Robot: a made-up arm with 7 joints.
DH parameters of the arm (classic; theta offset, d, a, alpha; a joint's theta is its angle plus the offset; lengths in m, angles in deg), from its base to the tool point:
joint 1: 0 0.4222 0 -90
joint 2: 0 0 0 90
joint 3: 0 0.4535 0.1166 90
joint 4: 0 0 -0.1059 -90
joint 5: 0 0.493 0 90
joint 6: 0 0 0.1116 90
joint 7: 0 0 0 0
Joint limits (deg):
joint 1: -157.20..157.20
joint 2: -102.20..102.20
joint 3: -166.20..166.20
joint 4: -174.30..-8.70
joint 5: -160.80..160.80
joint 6: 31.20..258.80
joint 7: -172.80..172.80
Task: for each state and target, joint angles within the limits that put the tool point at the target. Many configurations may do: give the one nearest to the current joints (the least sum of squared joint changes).
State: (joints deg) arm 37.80 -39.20 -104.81 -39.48 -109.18 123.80 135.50
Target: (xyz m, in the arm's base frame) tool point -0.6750 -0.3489 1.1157
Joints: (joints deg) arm 13.01 -48.93 -105.36 -13.26 -109.50 146.40 135.50
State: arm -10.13 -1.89 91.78 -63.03 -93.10 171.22 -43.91
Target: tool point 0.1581 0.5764 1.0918
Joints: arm -15.77 4.28 84.68 -76.16 -95.98 170.78 -43.91
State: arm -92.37 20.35 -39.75 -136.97 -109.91 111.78 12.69
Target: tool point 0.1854 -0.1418 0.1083
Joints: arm -61.71 43.61 6.41 -162.21 -109.57 120.97 12.69
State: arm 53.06 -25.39 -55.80 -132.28 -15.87 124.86 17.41
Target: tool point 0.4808 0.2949 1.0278
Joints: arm 70.92 -21.29 -31.36 -110.86 -17.22 127.47 17.41
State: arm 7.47 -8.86 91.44 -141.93 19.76 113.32 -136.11
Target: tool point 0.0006 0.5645 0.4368
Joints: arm -6.55 -16.26 97.09 -146.67 19.11 109.94 -136.11
